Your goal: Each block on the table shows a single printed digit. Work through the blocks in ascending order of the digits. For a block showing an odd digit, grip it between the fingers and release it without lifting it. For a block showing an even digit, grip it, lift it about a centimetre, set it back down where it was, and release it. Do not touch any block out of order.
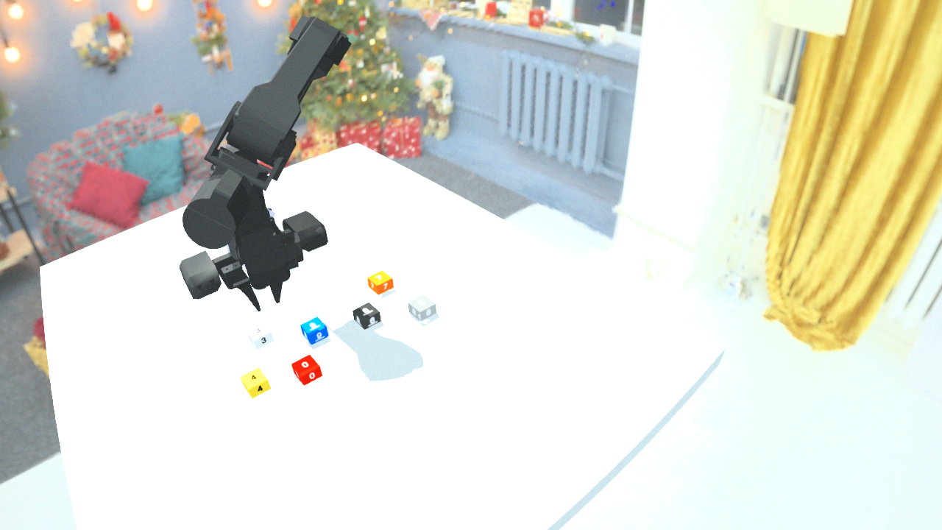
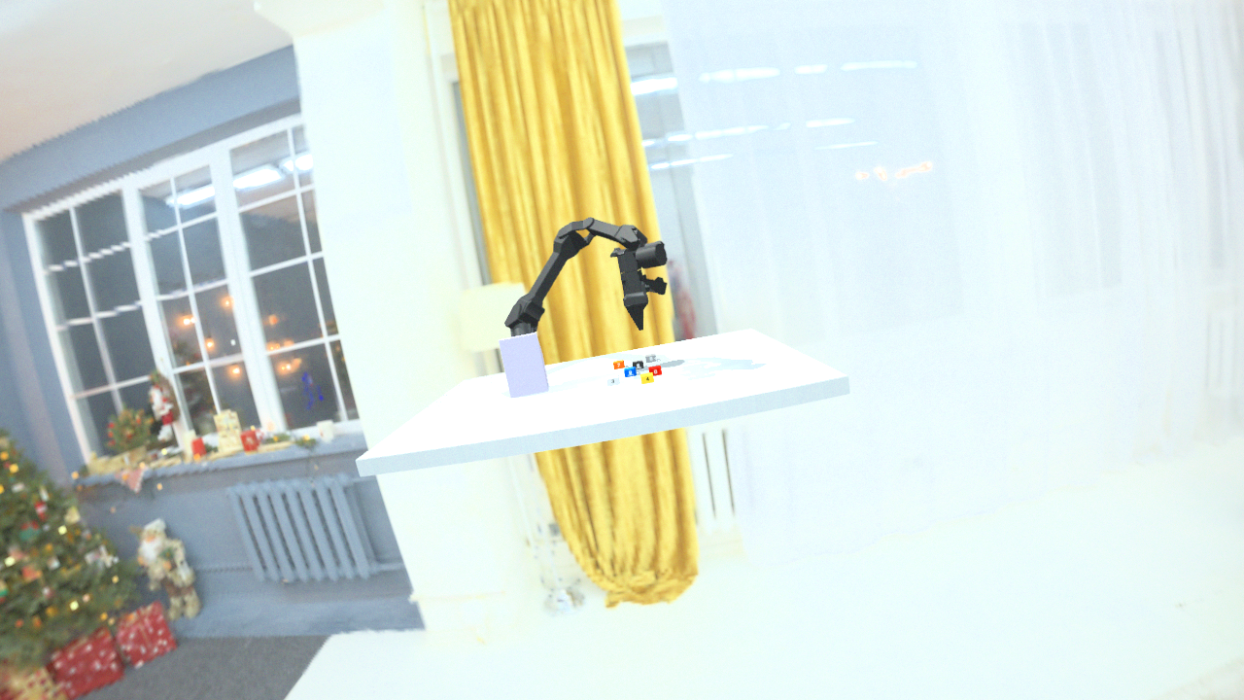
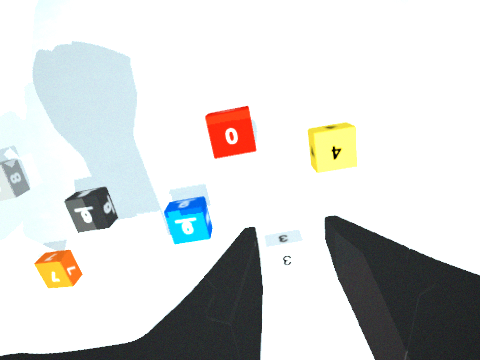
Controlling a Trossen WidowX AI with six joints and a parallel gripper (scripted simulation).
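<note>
Now: the dark grey block marked 6 2 cm behind my gripper tip, 16 cm to the left of it and 12 cm below it. The rest, counted from my gripper tip: yellow block marked 4 (1 cm behind, 5 cm to the right, 12 cm below); then red block marked 0 (2 cm ahead, 2 cm to the left, 12 cm below); then blue block (5 cm behind, 8 cm to the left, 12 cm below).
</note>
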